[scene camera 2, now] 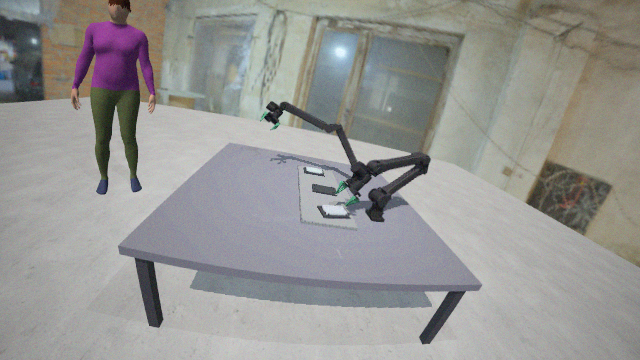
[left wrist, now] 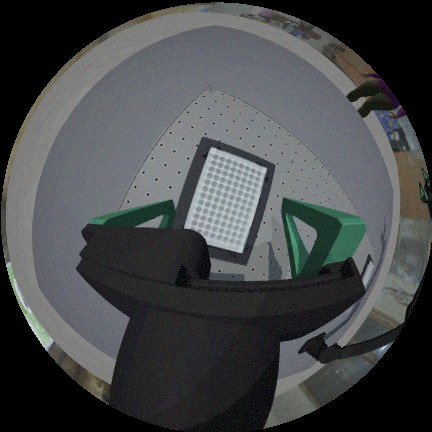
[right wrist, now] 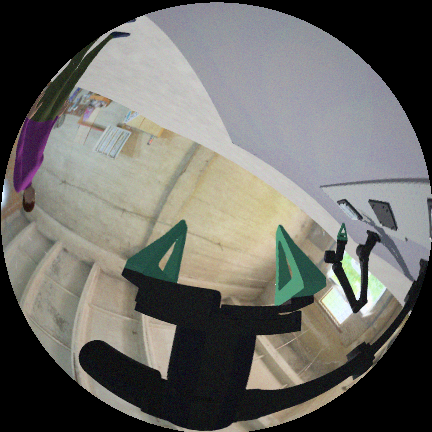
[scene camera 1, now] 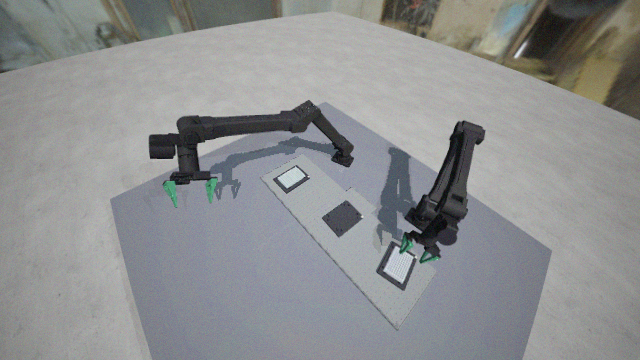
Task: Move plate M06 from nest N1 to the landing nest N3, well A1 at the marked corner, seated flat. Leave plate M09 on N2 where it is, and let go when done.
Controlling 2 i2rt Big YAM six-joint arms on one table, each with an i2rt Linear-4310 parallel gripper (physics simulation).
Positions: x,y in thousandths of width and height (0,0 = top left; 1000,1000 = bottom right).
Scene:
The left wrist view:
my left gripper: 524,473
nest: 448,404
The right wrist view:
my right gripper: 534,522
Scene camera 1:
my left gripper: 641,718
my right gripper: 304,571

